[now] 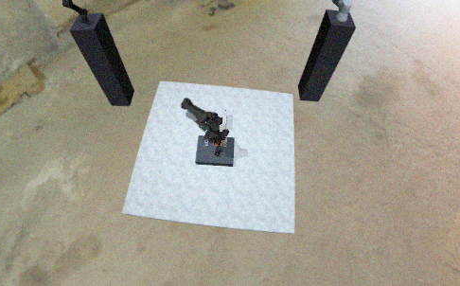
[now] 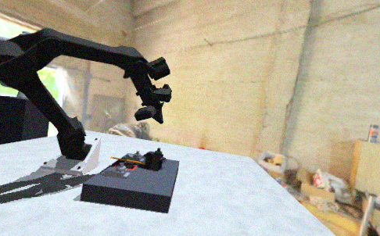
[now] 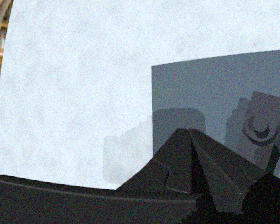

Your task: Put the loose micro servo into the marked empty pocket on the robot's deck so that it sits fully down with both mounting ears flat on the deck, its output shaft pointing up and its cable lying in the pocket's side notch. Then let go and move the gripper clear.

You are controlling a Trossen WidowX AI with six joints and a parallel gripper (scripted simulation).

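Now: gripper tip 1 cm short of the dark grey deck, 4 cm to the left of it and 20 cm above it.
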